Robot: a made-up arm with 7 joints.
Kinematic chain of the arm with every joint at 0, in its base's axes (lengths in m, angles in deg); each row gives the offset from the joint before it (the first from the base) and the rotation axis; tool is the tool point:
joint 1: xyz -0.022 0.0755 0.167 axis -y
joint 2: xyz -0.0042 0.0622 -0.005 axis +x
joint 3: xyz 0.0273 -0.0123 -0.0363 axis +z
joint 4: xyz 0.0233 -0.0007 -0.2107 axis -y
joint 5: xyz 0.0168 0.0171 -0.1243 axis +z
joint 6: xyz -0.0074 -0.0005 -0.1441 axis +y
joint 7: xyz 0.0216 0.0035 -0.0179 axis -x
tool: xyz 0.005 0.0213 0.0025
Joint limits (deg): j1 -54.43..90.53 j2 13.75..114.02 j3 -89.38..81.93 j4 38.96..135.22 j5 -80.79..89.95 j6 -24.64..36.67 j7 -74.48..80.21
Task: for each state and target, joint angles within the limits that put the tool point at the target. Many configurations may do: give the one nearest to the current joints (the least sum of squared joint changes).
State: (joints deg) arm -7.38 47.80 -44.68 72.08 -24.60 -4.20 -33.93
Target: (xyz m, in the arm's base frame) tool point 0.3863 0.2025 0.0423
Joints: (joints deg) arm 30.64 40.28 -32.88 74.57 -23.58 -0.66 -30.87
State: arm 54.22 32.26 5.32 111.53 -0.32 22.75 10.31
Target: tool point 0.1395 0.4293 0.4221
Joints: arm 67.24 47.86 25.19 85.66 2.05 26.81 13.21
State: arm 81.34 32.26 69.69 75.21 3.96 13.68 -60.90
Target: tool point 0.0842 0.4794 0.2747
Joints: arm 80.96 26.59 64.96 86.77 3.15 11.77 -61.95
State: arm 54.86 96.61 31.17 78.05 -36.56 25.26 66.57
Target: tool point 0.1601 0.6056 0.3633
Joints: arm 51.37 82.05 8.10 42.31 -36.07 30.01 73.98
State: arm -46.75 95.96 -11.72 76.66 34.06 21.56 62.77
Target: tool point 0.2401 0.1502 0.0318
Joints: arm -50.54 114.02 18.70 123.86 31.23 17.17 64.94
